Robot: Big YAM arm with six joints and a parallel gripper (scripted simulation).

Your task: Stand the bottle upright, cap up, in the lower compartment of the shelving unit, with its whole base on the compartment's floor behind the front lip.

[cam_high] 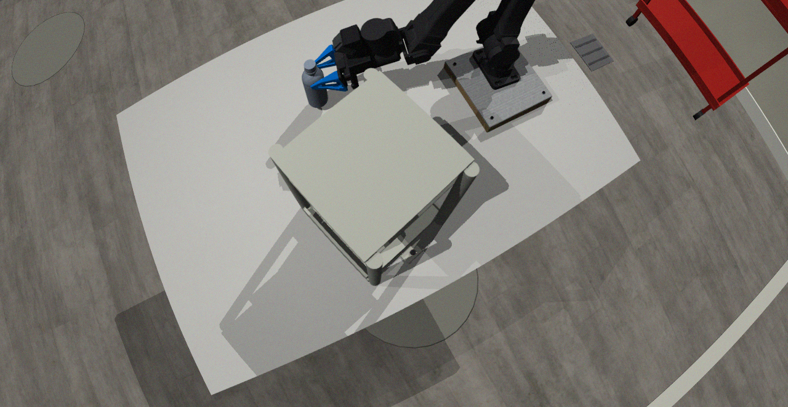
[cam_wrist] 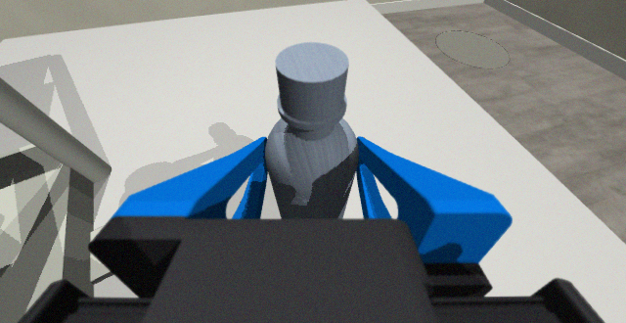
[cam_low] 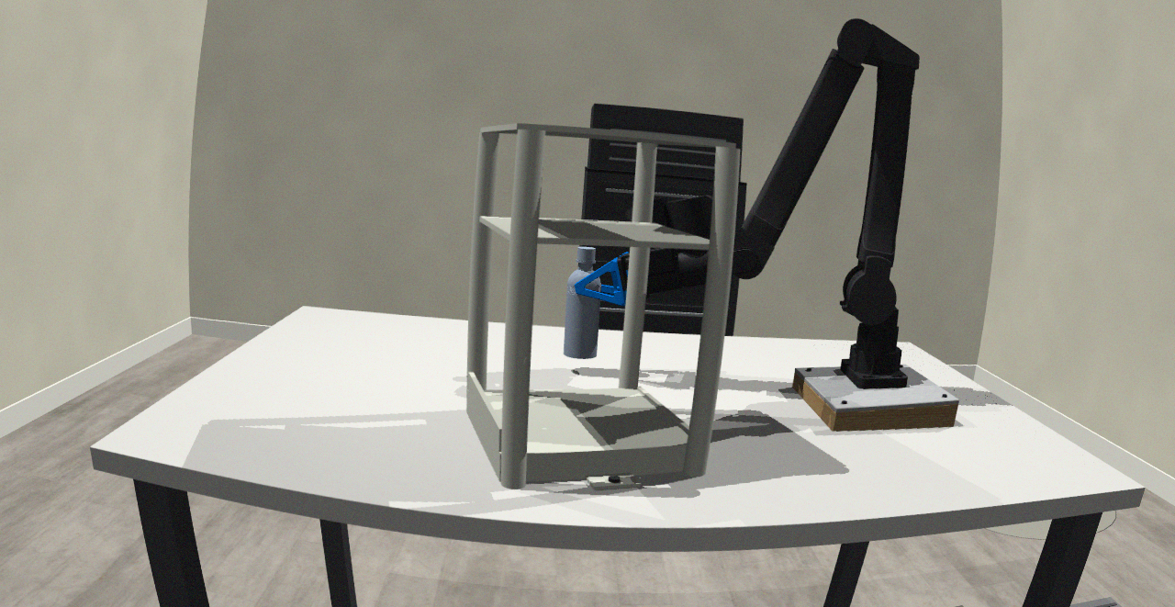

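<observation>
Right now my hand is right at the grey bottle. From my hand the other things lie so: shelving unit 310 mm to the left, 40 mm above, 20 mm behind.
</observation>
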